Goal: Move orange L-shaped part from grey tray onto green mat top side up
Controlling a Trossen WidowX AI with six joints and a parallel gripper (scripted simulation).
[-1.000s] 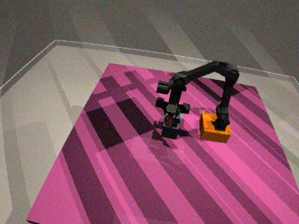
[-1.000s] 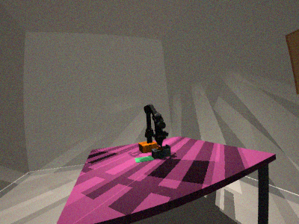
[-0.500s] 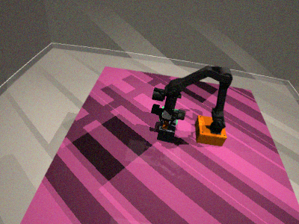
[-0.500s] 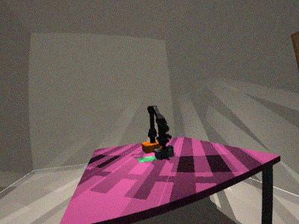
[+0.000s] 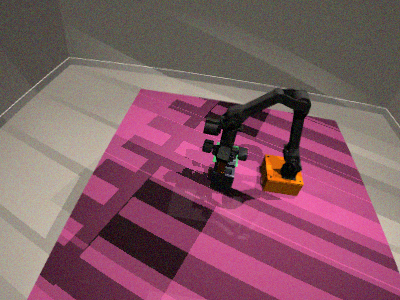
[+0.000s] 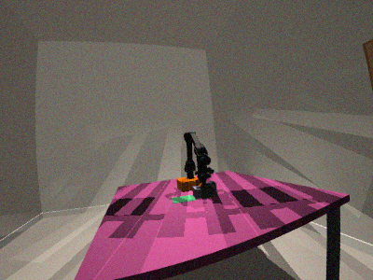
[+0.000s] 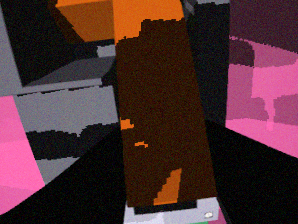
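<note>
Now: gripper tip 140 mm to the left of the green mat, 80 mm above it and 20 mm past it. The rest, counted from my gripper tip: orange l-shaped part (30 mm to the left, 30 mm below, 10 mm behind).
</note>
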